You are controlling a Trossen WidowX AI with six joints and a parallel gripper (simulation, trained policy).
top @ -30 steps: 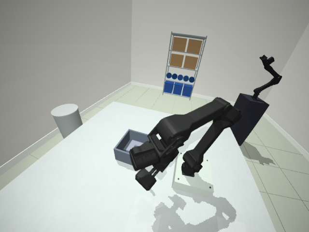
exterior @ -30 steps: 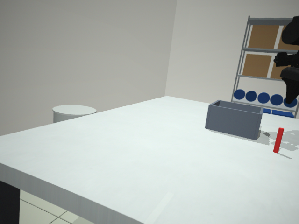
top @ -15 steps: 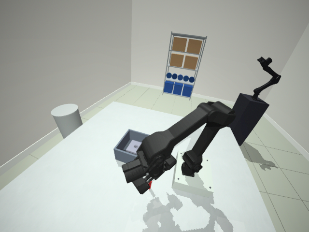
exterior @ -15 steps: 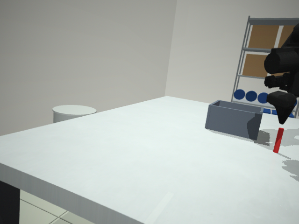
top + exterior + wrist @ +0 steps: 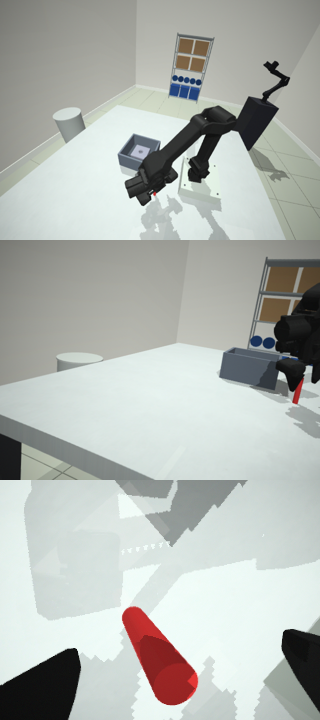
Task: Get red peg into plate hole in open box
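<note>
My gripper tip is 10 mm to the right of the red peg, 10 mm short of it and 10 mm above it. Round my gripper tip: grey box 190 mm to the right, 140 mm ahead, 20 mm below.
</note>
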